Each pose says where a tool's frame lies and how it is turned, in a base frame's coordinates. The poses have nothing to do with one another.
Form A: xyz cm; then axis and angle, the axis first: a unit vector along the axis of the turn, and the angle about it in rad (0 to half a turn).
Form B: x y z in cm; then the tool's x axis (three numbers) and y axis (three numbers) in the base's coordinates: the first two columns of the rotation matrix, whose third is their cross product. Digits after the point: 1 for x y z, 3 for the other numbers.
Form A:
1: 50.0 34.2 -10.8 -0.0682 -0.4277 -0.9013 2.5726
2: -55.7 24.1 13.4 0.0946 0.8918 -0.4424 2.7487
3: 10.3 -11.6 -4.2 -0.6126 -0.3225 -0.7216 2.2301
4: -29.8 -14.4 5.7 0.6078 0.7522 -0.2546 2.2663
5: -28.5 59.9 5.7 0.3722 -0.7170 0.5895 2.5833
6: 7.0 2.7 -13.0 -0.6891 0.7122 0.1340 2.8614
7: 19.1 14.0 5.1 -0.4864 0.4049 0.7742 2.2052
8: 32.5 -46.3 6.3 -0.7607 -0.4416 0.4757 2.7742
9: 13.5 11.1 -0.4 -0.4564 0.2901 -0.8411 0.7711
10: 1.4 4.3 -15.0 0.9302 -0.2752 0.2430 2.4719
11: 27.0 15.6 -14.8 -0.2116 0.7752 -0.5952 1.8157
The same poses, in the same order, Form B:
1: 50.0 34.2 -10.8 -0.834 -0.432 0.344 0.539 -0.505 0.674
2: -55.7 24.1 13.4 -0.907 -0.007 -0.422 0.332 0.606 -0.723
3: 10.3 -11.6 -4.2 -0.007 -0.252 0.968 0.889 -0.445 -0.109
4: -29.8 -14.4 5.7 -0.035 0.555 -0.831 0.946 0.288 0.152
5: -28.5 59.9 5.7 -0.592 -0.181 0.785 -0.805 0.102 -0.584
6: 7.0 2.7 -13.0 -0.030 -0.925 -0.378 -0.999 0.034 -0.003
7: 19.1 14.0 5.1 -0.216 0.310 -0.926 -0.937 -0.332 0.108
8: 32.5 -46.3 6.3 0.185 0.820 -0.541 0.479 -0.556 -0.679
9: 13.5 11.1 -0.4 0.776 -0.624 -0.094 0.549 0.741 -0.387
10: 1.4 4.3 -15.0 0.760 -0.306 0.574 -0.608 -0.649 0.458
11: 27.0 15.6 -14.8 -0.187 -0.781 -0.596 0.374 0.504 -0.779
